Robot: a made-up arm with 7 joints. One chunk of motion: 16 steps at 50 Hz.
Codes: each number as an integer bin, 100 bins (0 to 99) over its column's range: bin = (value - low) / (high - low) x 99, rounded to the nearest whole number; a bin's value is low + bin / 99 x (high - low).
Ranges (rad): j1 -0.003..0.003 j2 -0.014..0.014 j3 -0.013..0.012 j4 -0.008..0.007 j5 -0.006..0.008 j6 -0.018..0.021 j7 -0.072..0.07
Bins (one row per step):
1: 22 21 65 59 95 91 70
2: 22 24 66 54 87 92 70
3: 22 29 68 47 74 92 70
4: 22 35 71 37 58 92 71
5: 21 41 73 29 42 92 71
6: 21 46 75 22 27 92 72
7: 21 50 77 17 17 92 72
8: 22 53 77 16 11 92 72
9: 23 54 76 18 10 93 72
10: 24 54 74 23 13 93 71
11: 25 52 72 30 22 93 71
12: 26 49 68 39 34 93 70
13: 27 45 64 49 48 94 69
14: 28 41 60 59 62 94 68
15: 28 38 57 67 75 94 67
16: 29 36 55 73 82 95 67
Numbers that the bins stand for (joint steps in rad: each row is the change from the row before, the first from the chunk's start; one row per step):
1: -0.00167 -0.00806 0.00341 0.00094 0.00743 0.01785 0.02840
2: -0.00167 -0.00721 0.00367 0.00018 0.00630 0.01824 0.02840
3: -0.00167 -0.00580 0.00417 -0.00088 0.00446 0.01824 0.02840
4: -0.00167 -0.00410 0.00493 -0.00239 0.00220 0.01824 0.02984
5: -0.00173 -0.00240 0.00543 -0.00361 -0.00006 0.01824 0.02984
6: -0.00173 -0.00099 0.00594 -0.00467 -0.00218 0.01824 0.03127
7: -0.00173 0.00014 0.00644 -0.00542 -0.00360 0.01824 0.03127
8: -0.00167 0.00099 0.00644 -0.00558 -0.00444 0.01824 0.03127
9: -0.00161 0.00127 0.00619 -0.00527 -0.00459 0.01864 0.03127
10: -0.00155 0.00127 0.00569 -0.00452 -0.00416 0.01864 0.02984
11: -0.00148 0.00071 0.00518 -0.00345 -0.00289 0.01864 0.02984
12: -0.00142 -0.00014 0.00417 -0.00209 -0.00119 0.01864 0.02840
13: -0.00136 -0.00127 0.00316 -0.00058 0.00079 0.01903 0.02697
14: -0.00130 -0.00240 0.00215 0.00094 0.00277 0.01903 0.02554
15: -0.00130 -0.00325 0.00139 0.00215 0.00461 0.01903 0.02410
16: -0.00124 -0.00382 0.00089 0.00306 0.00560 0.01942 0.02410

